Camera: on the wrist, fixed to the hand. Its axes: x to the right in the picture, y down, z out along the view.
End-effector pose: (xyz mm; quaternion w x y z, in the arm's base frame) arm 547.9 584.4 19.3 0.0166 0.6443 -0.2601 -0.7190
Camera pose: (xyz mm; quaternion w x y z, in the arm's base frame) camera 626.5 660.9 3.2 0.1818 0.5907 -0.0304 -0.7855
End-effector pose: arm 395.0 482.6 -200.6 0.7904 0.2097 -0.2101 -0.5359
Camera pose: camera 338.8 479.2 -296.2 0.8006 -0.0436 -0.0695 -0.5936
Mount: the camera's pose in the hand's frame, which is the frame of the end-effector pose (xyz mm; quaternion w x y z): -26.0 -97.0 -47.1 0.9563 -0.2898 -0.0346 -0.0164
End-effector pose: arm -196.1 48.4 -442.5 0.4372 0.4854 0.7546 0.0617
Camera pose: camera -292.0 -7.0 -448.4 0.5859 0.3273 0.6966 0.2537
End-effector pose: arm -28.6 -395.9 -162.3 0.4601 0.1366 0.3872 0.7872
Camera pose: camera 18.5 -413.4 -261.2 0.5059 0.0182 0.1285 0.8528
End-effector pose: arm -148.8 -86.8 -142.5 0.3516 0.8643 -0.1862 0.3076
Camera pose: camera -134.7 16.3 -181.0 0.5853 0.7384 -0.2652 0.2045
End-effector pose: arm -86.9 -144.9 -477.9 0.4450 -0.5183 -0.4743 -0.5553
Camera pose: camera -188.0 -176.4 -510.8 0.2498 -0.6361 -0.3166 -0.6579
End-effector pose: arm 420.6 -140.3 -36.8 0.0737 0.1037 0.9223 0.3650
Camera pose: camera 422.5 -246.7 -68.0 0.1384 0.0753 0.7754 0.6115
